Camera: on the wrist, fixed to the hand. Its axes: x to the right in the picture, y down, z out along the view.
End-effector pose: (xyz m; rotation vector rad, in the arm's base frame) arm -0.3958 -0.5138 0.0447 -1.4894 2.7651 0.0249
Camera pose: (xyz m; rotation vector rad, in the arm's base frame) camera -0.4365 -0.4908 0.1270 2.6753 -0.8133 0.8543
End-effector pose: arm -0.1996 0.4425 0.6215 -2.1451 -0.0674 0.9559
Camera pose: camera -0.1562 0.3584 0.6223 -1.2512 -0.9190 -0.4539
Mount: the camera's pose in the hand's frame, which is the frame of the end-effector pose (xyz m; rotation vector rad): 0.0025 0.0478 -0.0817 0.4639 0.5421 -1.5062
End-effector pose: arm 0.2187 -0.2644 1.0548 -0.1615 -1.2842 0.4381
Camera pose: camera 0.2861 -0.2099 1.0167 0.9765 -0.4702 -0.5939
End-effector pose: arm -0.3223 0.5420 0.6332 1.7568 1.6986 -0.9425
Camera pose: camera -0.2646 0.6026 0.6775 -0.3990 -2.1967 0.9865
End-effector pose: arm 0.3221 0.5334 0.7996 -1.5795 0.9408 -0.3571
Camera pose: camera 0.2499 0.4774 0.7749 -1.4805 -0.1857 -1.9449
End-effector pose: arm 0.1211 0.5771 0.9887 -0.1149 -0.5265 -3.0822
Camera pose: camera 0.1141 0.5049 0.9279 -0.7544 0.7841 1.4814
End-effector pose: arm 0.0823 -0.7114 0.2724 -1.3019 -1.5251 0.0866
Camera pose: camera 0.1739 -0.7347 0.2780 0.3694 -1.4978 -0.7594
